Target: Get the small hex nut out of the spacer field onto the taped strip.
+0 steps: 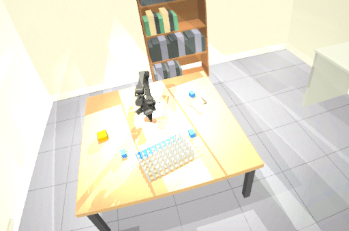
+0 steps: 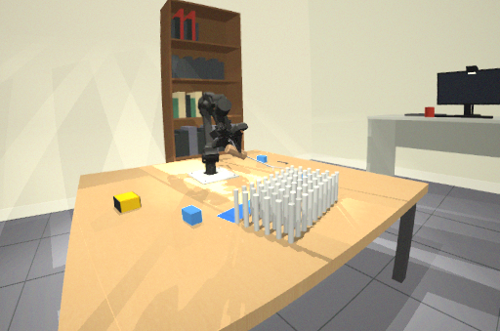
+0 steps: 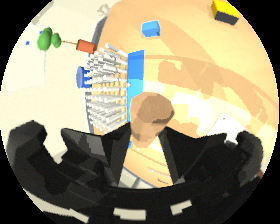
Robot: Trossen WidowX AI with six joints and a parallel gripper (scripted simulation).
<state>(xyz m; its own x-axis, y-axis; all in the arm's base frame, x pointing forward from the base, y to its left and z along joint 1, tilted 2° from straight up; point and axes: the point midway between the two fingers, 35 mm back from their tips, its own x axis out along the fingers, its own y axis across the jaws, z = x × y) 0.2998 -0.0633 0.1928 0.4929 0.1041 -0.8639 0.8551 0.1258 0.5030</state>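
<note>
My gripper tip is 1 cm short of the brown stick-like tool, 9 cm to the right of it and 4 cm above it. From my gripper tip the other things lie so: blue taped strip 13 cm ahead, 1 cm to the right, 17 cm below; then thin grey tool 15 cm behind, 42 cm to the left, 16 cm below.
</note>
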